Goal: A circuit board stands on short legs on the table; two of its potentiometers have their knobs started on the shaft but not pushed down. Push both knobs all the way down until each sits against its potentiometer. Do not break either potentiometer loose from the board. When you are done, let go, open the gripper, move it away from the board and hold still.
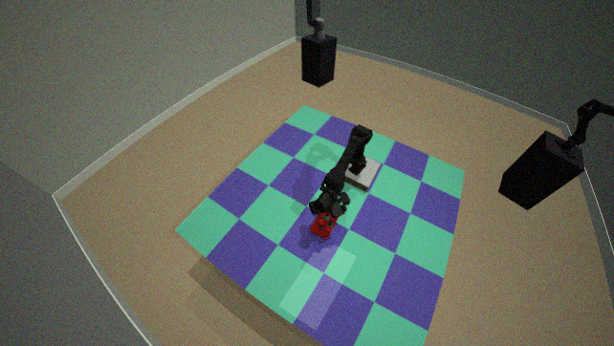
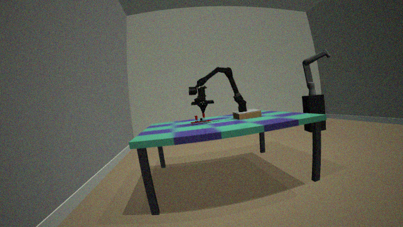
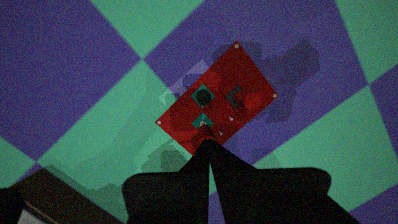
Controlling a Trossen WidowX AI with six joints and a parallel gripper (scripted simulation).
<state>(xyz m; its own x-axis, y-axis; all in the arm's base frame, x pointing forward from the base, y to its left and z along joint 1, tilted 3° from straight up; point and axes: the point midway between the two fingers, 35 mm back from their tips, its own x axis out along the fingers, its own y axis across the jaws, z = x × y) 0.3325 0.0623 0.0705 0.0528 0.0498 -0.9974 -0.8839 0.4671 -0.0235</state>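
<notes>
Now: gripper tip 60 mm short of the red knob, 30 mm above it and 10 mm to the right of it.
</notes>
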